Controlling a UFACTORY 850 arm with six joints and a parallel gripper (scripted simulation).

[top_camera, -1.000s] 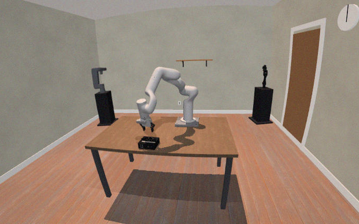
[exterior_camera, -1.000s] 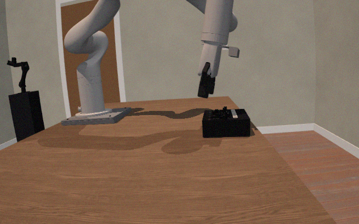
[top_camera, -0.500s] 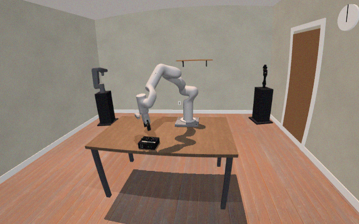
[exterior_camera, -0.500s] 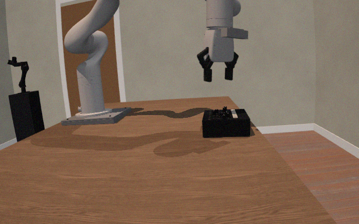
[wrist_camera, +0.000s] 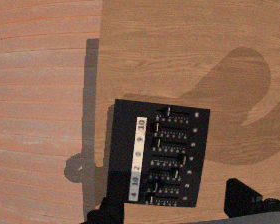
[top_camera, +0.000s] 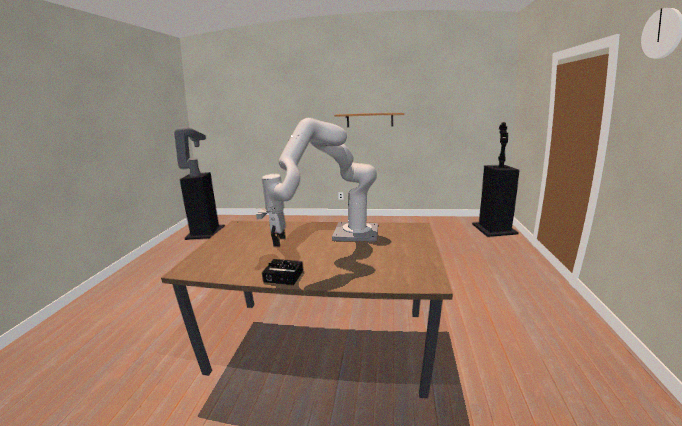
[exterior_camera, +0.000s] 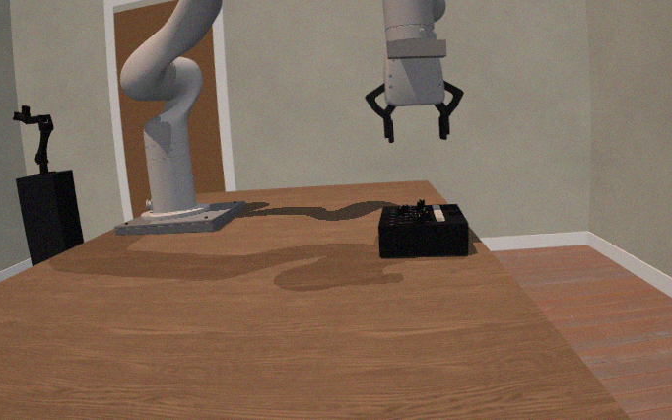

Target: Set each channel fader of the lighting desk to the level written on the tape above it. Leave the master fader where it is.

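Right now my hand is 13 cm above the master fader, 7 cm to the left of it and 2 cm past it.
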